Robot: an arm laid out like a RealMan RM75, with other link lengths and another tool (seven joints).
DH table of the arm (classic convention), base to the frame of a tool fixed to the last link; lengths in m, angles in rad. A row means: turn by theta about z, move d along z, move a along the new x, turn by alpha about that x. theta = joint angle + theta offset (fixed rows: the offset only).
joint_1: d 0.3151, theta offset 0, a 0, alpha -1.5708
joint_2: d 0, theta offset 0, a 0, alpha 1.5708
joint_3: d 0.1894, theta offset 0, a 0, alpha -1.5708
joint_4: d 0, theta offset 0, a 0, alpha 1.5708
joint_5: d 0.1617, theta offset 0, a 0, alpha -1.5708
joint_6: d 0, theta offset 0, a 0, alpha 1.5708
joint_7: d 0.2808, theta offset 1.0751, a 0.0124, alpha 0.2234
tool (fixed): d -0.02, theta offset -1.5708, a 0, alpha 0
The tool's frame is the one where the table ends.
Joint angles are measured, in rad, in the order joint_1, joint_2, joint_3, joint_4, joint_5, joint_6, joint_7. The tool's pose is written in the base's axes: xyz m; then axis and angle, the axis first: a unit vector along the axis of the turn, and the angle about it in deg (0 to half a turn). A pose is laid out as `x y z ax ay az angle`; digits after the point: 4 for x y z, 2 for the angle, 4 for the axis.
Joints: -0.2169 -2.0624 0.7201 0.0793 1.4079 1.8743 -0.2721
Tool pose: -0.1207 0.2395 0.0694 -0.7494 -0.2059 -0.6292 145.29
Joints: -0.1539 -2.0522 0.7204 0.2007 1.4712 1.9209 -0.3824
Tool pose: -0.1250 0.2214 0.0738 -0.7587 -0.2123 -0.6159 149.27
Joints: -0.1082 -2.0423 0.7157 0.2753 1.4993 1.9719 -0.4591
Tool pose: -0.1268 0.2077 0.0815 -0.7595 -0.2183 -0.6128 151.68
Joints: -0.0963 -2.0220 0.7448 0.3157 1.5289 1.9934 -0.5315
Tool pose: -0.1276 0.1957 0.0790 -0.7669 -0.2347 -0.5973 156.10
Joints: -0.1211 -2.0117 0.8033 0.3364 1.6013 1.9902 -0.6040
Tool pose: -0.1236 0.1789 0.0601 -0.7821 -0.2617 -0.5655 164.35
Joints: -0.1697 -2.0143 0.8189 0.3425 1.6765 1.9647 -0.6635
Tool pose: -0.1206 0.1731 0.0435 -0.7948 -0.2826 -0.5370 170.04
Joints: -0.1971 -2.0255 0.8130 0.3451 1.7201 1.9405 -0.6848
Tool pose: -0.1193 0.1729 0.0335 -0.8014 -0.2907 -0.5227 171.98
